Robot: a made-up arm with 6 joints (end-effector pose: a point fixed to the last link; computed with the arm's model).
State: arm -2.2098 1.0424 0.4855 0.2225 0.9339 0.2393
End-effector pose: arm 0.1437 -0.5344 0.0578 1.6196 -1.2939 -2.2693
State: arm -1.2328 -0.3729 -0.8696 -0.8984 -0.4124 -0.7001
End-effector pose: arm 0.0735 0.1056 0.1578 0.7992 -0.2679 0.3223
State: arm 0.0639 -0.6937 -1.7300 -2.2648 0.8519 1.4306
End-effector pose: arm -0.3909 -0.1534 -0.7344 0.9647 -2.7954 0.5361
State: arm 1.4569 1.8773 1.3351 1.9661 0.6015 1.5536
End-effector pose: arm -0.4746 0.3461 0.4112 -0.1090 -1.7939 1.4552
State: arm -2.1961 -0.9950 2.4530 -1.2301 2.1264 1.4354
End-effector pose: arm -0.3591 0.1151 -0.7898 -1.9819 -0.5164 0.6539
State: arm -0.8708 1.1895 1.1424 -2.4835 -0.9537 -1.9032
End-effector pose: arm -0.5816 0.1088 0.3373 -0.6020 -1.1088 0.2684
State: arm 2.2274 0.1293 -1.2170 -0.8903 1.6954 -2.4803
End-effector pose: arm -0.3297 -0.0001 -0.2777 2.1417 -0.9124 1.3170
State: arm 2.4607 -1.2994 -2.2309 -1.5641 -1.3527 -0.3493
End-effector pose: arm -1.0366 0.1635 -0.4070 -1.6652 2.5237 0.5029
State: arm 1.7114 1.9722 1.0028 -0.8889 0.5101 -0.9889
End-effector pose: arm 0.1728 0.5691 0.2244 -0.1854 0.4963 0.1938
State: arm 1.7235 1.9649 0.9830 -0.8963 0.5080 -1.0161
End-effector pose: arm 0.1827 0.5627 0.2095 -0.2145 0.5034 0.1651
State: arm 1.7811 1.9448 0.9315 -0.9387 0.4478 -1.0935
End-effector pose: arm 0.2399 0.5300 0.1573 -0.3144 0.5620 0.0227
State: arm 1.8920 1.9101 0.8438 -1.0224 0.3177 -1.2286
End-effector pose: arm 0.3288 0.4354 0.0682 -0.4781 0.7150 -0.2452
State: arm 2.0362 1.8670 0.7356 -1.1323 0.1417 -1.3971
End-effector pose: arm 0.3796 0.2738 -0.0231 -0.6358 0.9802 -0.5727
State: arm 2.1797 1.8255 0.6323 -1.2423 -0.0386 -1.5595
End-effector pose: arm 0.3515 0.1118 -0.0788 -0.7133 1.3083 -0.8674
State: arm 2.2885 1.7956 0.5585 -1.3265 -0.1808 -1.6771
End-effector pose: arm 0.2896 0.0130 -0.0957 -0.7035 1.5899 -1.0663
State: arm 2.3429 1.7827 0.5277 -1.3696 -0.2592 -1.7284
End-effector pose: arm 0.2536 -0.0261 -0.0959 -0.6685 1.7348 -1.1610
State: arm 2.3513 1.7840 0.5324 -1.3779 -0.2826 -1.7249
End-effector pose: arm 0.2539 -0.0347 -0.0945 -0.6531 1.7513 -1.1837
